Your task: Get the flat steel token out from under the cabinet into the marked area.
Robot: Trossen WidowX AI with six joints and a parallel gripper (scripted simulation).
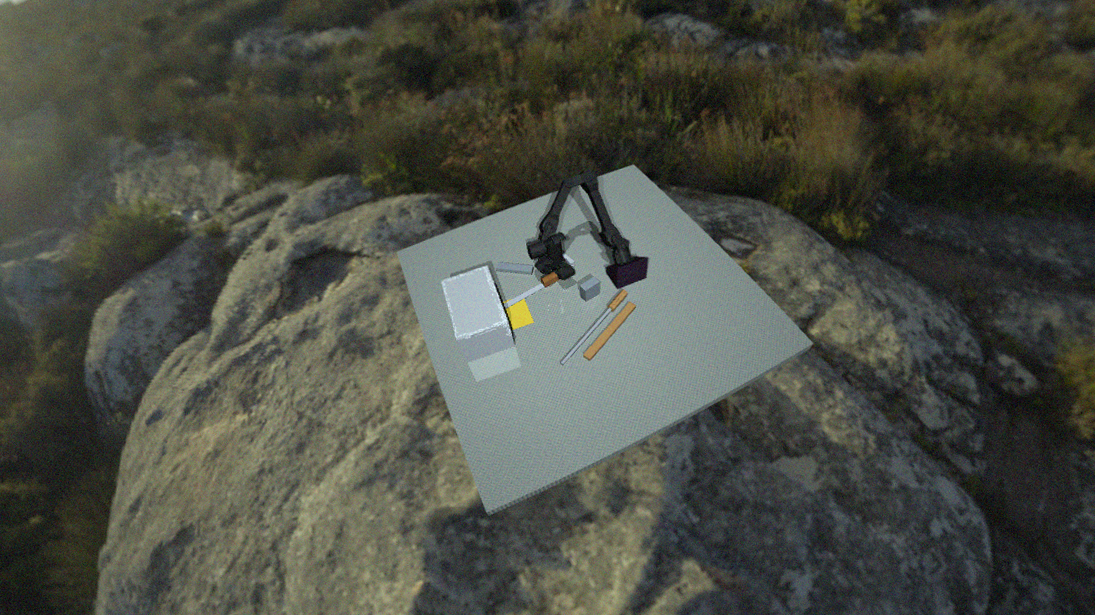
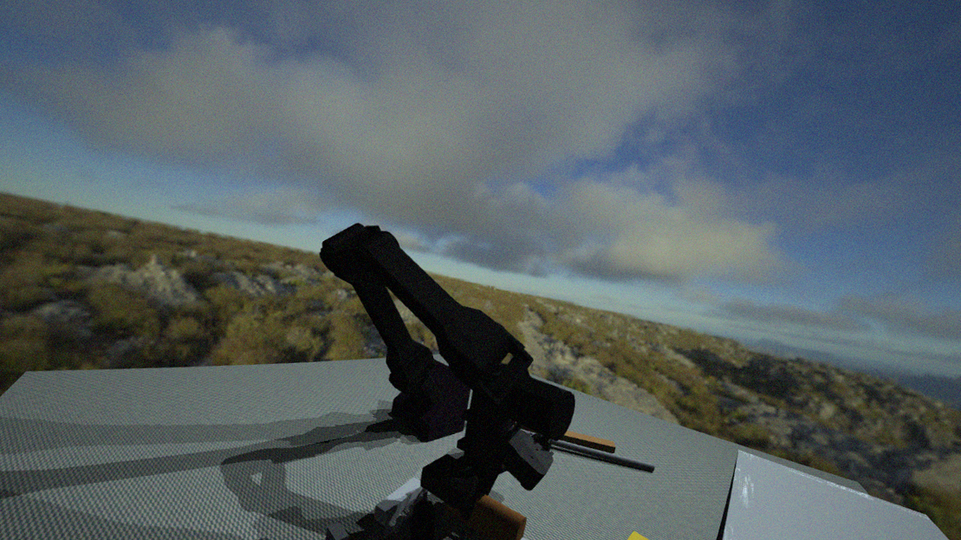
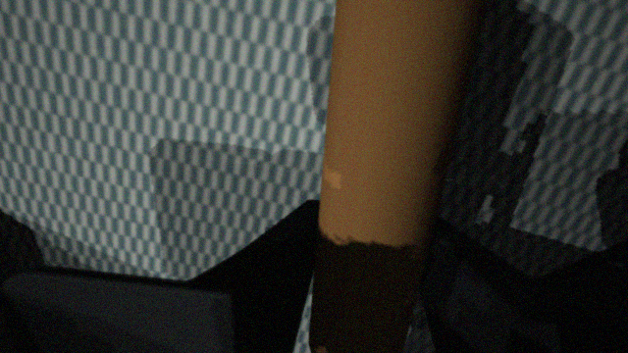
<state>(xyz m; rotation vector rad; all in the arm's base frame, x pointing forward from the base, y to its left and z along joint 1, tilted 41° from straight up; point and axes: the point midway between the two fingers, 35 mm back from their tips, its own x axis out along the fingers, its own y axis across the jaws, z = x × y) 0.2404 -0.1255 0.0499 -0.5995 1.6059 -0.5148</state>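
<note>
Now: the grey bar 80 mm behind my gripper tip and 60 mm to the right of it. Also, from my gripper tip: grey block (60 mm behind, 150 mm to the left, 30 mm above); then small grey cube (70 mm behind, 160 mm to the right); then wooden stick (40 mm behind, 350 mm to the left).
</note>
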